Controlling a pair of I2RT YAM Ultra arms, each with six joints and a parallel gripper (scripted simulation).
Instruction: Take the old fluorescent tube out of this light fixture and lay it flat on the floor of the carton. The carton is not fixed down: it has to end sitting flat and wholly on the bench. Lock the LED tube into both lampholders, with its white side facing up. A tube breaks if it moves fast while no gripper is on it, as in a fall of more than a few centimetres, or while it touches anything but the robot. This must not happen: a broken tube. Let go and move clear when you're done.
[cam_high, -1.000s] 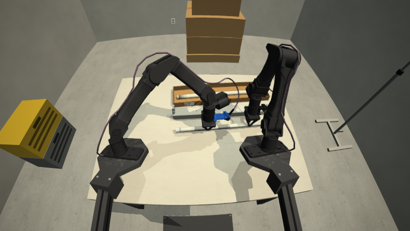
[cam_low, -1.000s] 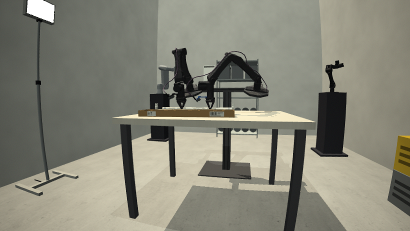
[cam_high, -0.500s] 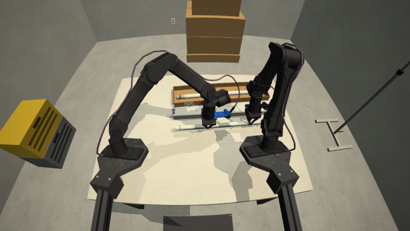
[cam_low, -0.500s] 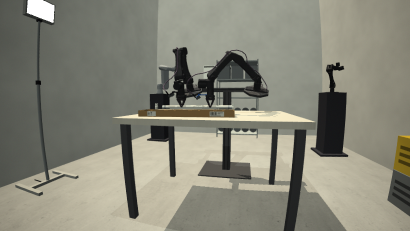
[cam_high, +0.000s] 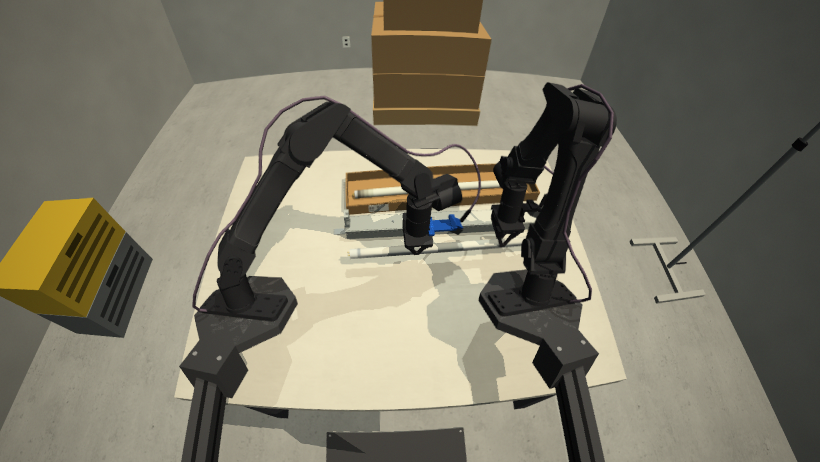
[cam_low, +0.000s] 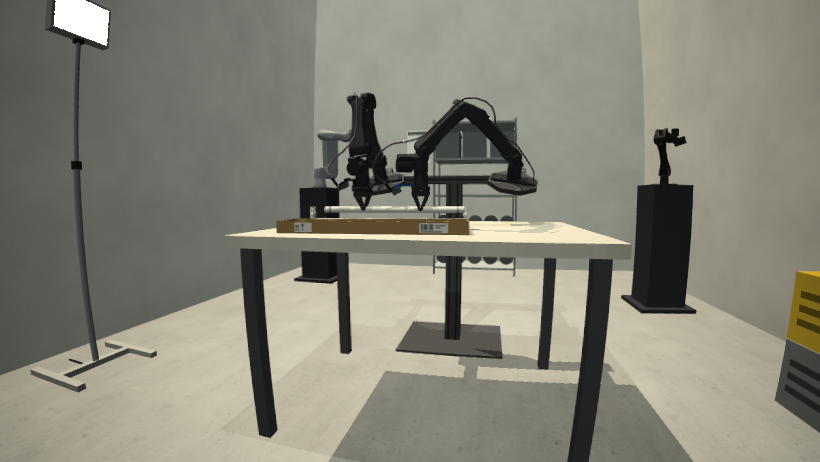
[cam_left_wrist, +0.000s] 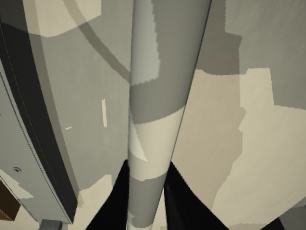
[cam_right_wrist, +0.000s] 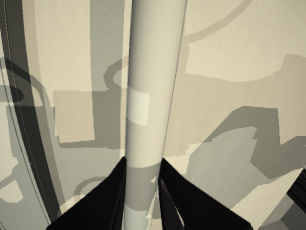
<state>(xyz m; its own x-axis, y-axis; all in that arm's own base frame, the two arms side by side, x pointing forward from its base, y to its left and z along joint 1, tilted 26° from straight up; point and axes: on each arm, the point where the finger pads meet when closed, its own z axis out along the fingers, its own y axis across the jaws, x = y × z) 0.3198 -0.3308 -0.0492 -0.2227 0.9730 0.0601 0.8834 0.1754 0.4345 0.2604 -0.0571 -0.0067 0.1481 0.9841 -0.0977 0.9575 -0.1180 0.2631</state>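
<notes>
My left hand is 120 mm to the left of the LED tube and 10 mm short of it. From my left hand the other things lie so: old fluorescent tube (280 mm ahead, 110 mm to the right, 60 mm below); white light fixture (130 mm ahead, 110 mm to the right, 20 mm below); brown carton (280 mm ahead, 110 mm to the right, 50 mm below).
Now: right hand 1 cm past the LED tube, 12 cm to the right of it and 1 cm above it. Round my right hand: old fluorescent tube: 26 cm ahead, 13 cm to the left, 6 cm below; then white light fixture: 11 cm ahead, 13 cm to the left, 2 cm below; then brown carton: 27 cm ahead, 13 cm to the left, 5 cm below.
</notes>
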